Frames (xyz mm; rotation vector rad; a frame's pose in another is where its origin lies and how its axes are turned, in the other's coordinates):
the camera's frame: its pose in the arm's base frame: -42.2 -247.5 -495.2 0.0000 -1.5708 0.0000
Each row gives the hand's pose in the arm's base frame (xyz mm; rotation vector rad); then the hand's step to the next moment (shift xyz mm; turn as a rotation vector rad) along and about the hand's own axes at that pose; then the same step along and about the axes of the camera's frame.
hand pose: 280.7 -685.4 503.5 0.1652 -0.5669 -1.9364
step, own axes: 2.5 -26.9 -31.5 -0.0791 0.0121 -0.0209
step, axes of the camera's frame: -39.6 -3.3 11.9 -0.0238 0.0602 -0.0515
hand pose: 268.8 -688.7 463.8 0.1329 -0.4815 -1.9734
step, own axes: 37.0 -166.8 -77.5 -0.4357 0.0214 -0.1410
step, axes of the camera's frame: -131.4 7.2 133.7 -0.1725 0.3409 -0.2534
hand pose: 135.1 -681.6 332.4 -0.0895 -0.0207 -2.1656
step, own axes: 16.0 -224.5 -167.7 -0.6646 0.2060 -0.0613
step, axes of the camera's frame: -161.7 104.7 204.1 -0.1132 0.4301 -0.5386
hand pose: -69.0 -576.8 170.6 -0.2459 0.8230 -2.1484
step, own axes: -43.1 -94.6 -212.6 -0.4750 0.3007 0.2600
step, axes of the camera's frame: -99.5 177.2 121.2 0.0557 0.0917 -0.6100
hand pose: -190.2 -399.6 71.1 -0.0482 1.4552 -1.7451
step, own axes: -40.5 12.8 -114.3 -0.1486 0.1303 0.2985
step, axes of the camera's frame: -28.9 115.7 25.6 0.0580 -0.1425 -0.3233
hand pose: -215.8 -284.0 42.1 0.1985 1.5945 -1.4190
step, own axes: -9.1 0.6 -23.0 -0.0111 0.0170 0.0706
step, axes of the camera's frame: 3.1 23.5 7.0 0.0058 -0.0488 -0.0546
